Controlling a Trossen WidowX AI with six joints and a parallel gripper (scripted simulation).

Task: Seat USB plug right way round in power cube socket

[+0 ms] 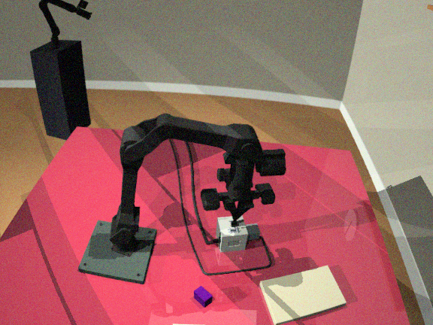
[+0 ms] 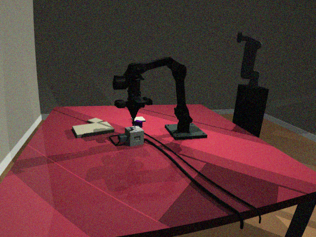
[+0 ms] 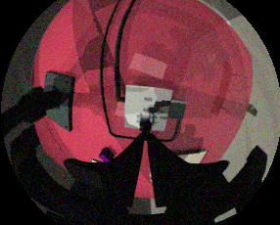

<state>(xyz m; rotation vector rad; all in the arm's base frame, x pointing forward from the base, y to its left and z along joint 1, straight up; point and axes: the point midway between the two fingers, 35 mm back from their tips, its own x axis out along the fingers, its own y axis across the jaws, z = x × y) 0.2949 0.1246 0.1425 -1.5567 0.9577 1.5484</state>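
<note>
The dark USB plug lies 20 mm below my gripper tip. From my gripper tip the other things lie so: purple block: 20 mm behind, 210 mm to the right, 110 mm below; then cream pad: 240 mm ahead, 130 mm to the right, 120 mm below.
</note>
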